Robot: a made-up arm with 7 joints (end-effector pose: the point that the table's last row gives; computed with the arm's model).
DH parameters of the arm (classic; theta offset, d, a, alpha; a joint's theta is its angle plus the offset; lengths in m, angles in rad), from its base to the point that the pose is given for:
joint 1: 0 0.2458 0 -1.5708
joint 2: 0 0 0 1.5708
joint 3: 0 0.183 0.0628 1.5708
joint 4: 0 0 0.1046 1.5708
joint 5: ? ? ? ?
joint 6: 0 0 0.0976 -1.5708
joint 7: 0 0.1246 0 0
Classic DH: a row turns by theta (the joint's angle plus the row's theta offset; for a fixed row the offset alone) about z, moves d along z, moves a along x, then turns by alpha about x.
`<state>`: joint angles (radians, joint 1 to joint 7).
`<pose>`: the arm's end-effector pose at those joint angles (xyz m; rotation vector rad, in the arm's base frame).
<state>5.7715 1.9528 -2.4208 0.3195 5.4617 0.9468 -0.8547</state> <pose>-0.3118 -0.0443 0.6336 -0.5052 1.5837 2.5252</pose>
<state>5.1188 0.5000 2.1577 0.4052 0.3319 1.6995 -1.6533</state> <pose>0.0488 0.3610 0.0455 -0.3421 -1.9877 0.8837</pose>
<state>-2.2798 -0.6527 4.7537 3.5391 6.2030 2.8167 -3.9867</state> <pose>0.2632 0.2195 0.6666 -2.7787 0.2262 1.4039</pose>
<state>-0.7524 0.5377 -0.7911 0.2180 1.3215 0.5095 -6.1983</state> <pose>-0.1841 -0.1471 -0.1962 -0.2506 2.9697 0.4219</pose>
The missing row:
joint 5: 0 0.4622 0 1.5708
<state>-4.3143 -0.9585 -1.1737 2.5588 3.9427 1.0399 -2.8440</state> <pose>0.4799 -0.4403 0.7456 0.7276 1.6415 -1.0667</pose>
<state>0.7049 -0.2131 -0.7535 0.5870 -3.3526 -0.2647 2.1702</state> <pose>0.3962 -0.0074 0.0119 2.4533 1.4851 0.6537</pose>
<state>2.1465 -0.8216 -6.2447 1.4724 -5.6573 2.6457 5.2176</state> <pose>-0.2026 0.1237 0.6681 0.8575 -2.8011 0.7206</pose>
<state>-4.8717 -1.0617 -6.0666 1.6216 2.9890 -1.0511 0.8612</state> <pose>-0.0670 0.1191 0.7558 -0.6647 1.5857 1.5686</pose>
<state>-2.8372 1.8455 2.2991 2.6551 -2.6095 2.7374 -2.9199</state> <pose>-0.5477 -0.2565 0.0535 -2.2040 -0.2834 -1.1119</pose>
